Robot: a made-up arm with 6 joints. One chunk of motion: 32 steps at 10 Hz.
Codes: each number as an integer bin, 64 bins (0 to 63) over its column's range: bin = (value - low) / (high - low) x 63, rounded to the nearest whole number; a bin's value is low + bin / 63 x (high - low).
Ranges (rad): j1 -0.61..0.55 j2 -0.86..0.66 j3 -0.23..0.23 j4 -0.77..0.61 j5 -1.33..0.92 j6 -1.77..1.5
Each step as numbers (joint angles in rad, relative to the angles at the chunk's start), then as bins.
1 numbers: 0.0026 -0.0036 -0.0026 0.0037 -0.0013 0.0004
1 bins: 33 35 31 35 37 34
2 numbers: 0.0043 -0.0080 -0.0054 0.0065 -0.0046 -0.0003
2 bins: 33 35 31 35 37 34
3 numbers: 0.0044 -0.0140 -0.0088 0.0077 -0.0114 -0.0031
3 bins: 33 35 30 36 37 34
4 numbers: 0.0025 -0.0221 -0.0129 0.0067 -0.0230 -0.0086
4 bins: 33 35 30 35 37 34
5 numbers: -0.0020 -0.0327 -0.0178 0.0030 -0.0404 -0.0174
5 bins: 33 34 29 35 36 34
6 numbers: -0.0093 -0.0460 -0.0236 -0.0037 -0.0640 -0.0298
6 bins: 33 34 28 35 35 34
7 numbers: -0.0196 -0.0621 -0.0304 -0.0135 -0.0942 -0.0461
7 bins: 32 33 27 35 35 33
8 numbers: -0.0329 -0.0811 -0.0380 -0.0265 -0.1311 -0.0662
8 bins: 31 32 26 34 34 33
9 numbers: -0.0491 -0.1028 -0.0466 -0.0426 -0.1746 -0.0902
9 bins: 30 31 25 33 32 32
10 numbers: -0.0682 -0.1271 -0.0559 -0.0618 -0.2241 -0.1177
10 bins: 29 30 24 32 31 32
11 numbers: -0.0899 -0.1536 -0.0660 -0.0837 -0.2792 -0.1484
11 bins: 28 29 22 31 29 31
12 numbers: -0.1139 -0.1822 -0.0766 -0.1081 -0.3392 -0.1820
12 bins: 27 28 21 30 28 31
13 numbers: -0.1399 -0.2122 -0.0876 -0.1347 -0.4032 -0.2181
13 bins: 26 27 20 29 26 30
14 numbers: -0.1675 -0.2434 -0.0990 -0.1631 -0.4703 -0.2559
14 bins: 24 26 18 28 24 29
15 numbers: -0.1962 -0.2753 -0.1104 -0.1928 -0.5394 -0.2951
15 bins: 22 24 16 26 22 28
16 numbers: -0.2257 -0.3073 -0.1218 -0.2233 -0.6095 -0.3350
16 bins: 21 23 15 25 20 28
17 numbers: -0.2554 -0.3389 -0.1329 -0.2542 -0.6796 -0.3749
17 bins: 19 22 13 24 18 27
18 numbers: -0.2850 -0.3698 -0.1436 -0.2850 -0.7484 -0.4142
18 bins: 18 20 12 22 16 26
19 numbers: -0.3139 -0.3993 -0.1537 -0.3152 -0.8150 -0.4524
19 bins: 16 19 10 21 14 25
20 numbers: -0.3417 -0.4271 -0.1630 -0.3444 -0.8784 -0.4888
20 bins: 15 18 9 19 13 25
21 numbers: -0.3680 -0.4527 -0.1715 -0.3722 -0.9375 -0.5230
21 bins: 13 17 8 18 11 24
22 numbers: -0.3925 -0.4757 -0.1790 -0.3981 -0.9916 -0.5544
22 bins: 12 16 7 17 9 23
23 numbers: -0.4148 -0.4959 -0.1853 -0.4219 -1.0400 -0.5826
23 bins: 11 15 6 16 8 23
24 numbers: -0.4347 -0.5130 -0.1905 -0.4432 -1.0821 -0.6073
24 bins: 10 14 5 15 7 22
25 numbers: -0.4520 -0.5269 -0.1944 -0.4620 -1.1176 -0.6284
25 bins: 9 14 5 14 6 22
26 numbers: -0.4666 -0.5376 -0.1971 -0.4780 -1.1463 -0.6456
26 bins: 8 13 5 13 5 22
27 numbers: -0.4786 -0.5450 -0.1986 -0.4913 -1.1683 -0.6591
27 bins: 7 13 4 13 5 21
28 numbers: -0.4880 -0.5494 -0.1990 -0.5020 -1.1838 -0.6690
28 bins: 7 13 4 12 4 21
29 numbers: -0.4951 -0.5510 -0.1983 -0.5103 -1.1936 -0.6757
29 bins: 6 13 4 12 4 21
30 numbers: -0.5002 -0.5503 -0.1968 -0.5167 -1.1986 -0.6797
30 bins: 6 13 5 12 4 21
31 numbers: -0.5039 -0.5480 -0.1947 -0.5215 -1.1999 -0.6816
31 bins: 6 13 5 11 4 21
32 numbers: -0.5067 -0.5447 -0.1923 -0.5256 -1.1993 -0.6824
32 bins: 6 13 5 11 4 21
